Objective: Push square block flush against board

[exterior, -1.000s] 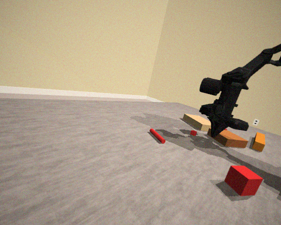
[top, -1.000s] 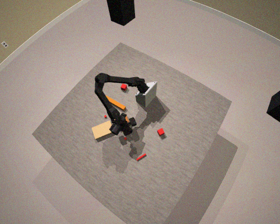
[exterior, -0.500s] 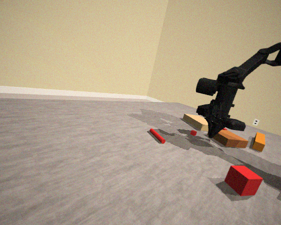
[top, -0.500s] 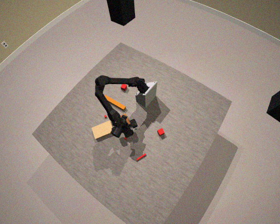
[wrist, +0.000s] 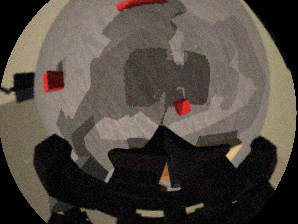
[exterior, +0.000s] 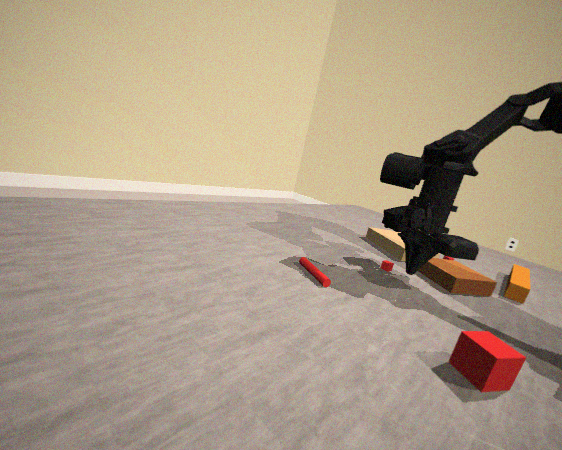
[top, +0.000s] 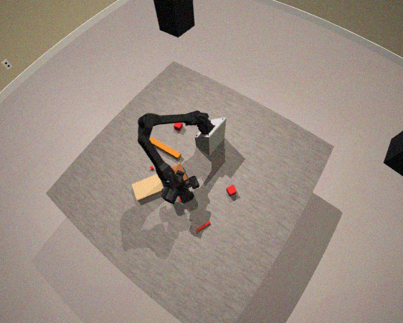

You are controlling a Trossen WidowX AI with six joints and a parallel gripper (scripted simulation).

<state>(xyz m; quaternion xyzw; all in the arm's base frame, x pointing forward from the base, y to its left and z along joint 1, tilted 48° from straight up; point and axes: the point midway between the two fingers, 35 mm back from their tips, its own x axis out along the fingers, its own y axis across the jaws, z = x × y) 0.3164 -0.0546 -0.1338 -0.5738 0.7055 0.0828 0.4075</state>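
Right now the square block is 5 cm behind my gripper tip, 9 cm to the right of it and 1 cm above it. Round my gripper tip: red stick: 8 cm ahead, 20 cm to the left; thin orange bar: 14 cm behind, 26 cm to the right, 1 cm above; tan flat slab: 10 cm ahead, 17 cm to the right, 1 cm above.
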